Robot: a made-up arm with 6 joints. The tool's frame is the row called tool. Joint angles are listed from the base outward. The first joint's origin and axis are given. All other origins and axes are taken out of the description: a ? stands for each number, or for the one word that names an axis. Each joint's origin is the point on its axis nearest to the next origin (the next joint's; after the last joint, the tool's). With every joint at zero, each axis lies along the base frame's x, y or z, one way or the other. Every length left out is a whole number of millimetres.
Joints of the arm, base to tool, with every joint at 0 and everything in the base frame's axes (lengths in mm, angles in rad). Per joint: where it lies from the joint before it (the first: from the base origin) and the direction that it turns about. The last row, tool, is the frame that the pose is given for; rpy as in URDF.
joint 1: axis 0 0 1 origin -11 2 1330
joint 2: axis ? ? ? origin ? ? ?
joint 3: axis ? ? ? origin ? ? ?
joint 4: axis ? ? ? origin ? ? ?
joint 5: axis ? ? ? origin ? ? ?
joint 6: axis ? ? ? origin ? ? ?
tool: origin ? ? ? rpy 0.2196 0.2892 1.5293
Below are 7 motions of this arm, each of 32 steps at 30 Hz.
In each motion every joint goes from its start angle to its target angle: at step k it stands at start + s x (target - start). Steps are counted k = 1, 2, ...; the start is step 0. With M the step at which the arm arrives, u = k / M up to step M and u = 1 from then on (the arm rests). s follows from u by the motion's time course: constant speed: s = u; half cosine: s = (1 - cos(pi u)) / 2; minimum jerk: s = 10 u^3 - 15 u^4 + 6 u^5.
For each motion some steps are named. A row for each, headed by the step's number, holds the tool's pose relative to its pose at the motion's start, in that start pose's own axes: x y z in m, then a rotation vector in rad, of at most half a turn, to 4 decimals.
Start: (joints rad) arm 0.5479 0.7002 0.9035 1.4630 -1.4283 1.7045
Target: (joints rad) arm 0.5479 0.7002 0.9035 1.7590 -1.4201 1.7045
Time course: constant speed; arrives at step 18
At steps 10, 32:
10: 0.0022 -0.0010 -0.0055 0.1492 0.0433 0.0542
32: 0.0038 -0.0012 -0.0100 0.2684 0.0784 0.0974

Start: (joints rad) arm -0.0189 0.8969 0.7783 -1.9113 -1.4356 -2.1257
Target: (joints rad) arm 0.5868 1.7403 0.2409 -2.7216 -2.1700 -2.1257
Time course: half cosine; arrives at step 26
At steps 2, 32:
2: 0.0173 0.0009 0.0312 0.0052 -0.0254 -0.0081
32: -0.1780 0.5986 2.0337 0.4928 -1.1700 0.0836

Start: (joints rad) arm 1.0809 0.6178 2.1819 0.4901 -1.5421 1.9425
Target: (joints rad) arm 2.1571 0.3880 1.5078 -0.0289 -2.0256 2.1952
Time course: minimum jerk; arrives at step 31
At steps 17, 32:
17: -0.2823 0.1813 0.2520 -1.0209 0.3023 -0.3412
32: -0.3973 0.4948 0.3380 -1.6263 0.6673 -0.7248

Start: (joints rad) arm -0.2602 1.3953 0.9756 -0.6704 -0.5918 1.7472
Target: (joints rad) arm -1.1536 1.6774 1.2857 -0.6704 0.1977 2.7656
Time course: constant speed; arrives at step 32
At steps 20, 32:
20: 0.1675 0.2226 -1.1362 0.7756 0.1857 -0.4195
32: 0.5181 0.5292 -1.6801 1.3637 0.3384 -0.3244

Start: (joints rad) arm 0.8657 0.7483 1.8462 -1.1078 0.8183 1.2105
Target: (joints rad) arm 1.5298 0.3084 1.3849 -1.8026 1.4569 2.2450
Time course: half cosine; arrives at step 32
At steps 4, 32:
4: 0.0160 0.0146 0.0164 0.0324 0.0009 -0.0159
32: 0.1728 0.3422 0.4941 1.1082 0.4675 0.1899

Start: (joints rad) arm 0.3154 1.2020 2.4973 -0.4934 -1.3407 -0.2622
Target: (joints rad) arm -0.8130 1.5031 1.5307 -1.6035 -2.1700 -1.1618
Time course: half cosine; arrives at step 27
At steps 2, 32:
2: -0.0240 -0.0123 -0.0021 0.0251 -0.0227 0.0035
32: -1.6847 0.6705 -1.2597 0.7479 -2.0812 0.7476

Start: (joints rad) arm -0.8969 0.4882 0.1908 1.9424 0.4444 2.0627
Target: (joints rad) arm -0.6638 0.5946 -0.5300 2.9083 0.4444 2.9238
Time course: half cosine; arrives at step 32
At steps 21, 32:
21: -0.7632 -0.1167 0.1353 0.1240 0.9183 -1.1147
32: -1.0218 -0.0431 0.1463 0.4123 1.2416 -1.4803

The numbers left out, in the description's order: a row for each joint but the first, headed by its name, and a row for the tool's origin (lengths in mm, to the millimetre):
joint 2: axis 0 1 0, xyz 70 -13 0
joint 3: axis 0 -1 0, xyz 24 0 868
joint 4: axis -1 0 0, xyz 1134 0 154
joint 5: axis 0 -1 0, xyz 0 -5 25
joint 6: axis -1 0 0, xyz 61 0 -6
tool: xyz 0 1 7

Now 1 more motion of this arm.
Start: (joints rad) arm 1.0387 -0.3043 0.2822 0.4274 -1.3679 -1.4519
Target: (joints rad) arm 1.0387 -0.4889 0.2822 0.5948 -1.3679 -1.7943
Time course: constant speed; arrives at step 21
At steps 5, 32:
5: -0.0422 0.0629 -0.0025 -0.0506 -0.0867 0.0426
32: -0.1929 0.2523 -0.0218 -0.2000 -0.3668 0.2043

